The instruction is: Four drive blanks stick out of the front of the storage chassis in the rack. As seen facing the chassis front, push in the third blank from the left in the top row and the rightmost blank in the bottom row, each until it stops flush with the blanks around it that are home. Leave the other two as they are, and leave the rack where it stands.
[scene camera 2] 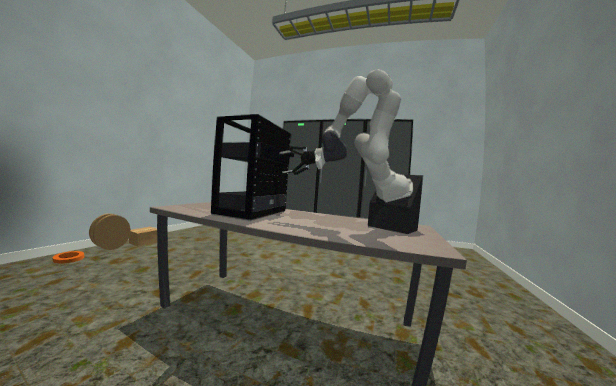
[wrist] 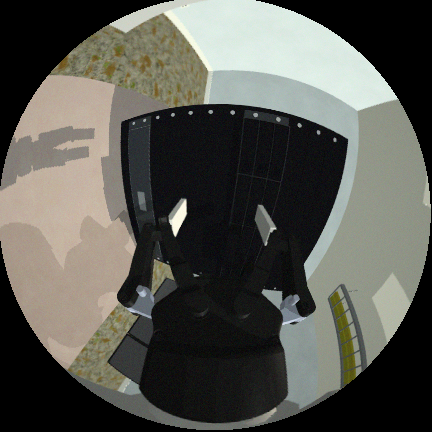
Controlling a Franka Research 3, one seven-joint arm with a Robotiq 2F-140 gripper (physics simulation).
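Observation:
The black rack [scene camera 2: 217,165] [wrist: 195,150] stands upright on the table, its front toward the arm. In the wrist view the storage chassis [wrist: 262,145] is a dark band with thin grey lines around its blanks. Which blanks stick out is too dark to tell. My gripper [scene camera 2: 285,162] [wrist: 221,208] is open and empty, level with the rack's upper half, its fingertips close to the front. In the wrist view the right fingertip overlaps the chassis band and the left one lies over black front beside it. Contact cannot be told. The fingers and gripper body hide part of the chassis.
A grey unit [scene camera 2: 270,201] [wrist: 140,170] sits at the rack's bottom. The table [scene camera 2: 320,240] [wrist: 50,200] carries the rack and the arm's black base block [scene camera 2: 395,215]. Dark cabinets [scene camera 2: 340,185] stand behind. An orange ring [scene camera 2: 57,258] and wooden pieces [scene camera 2: 110,232] lie on the floor.

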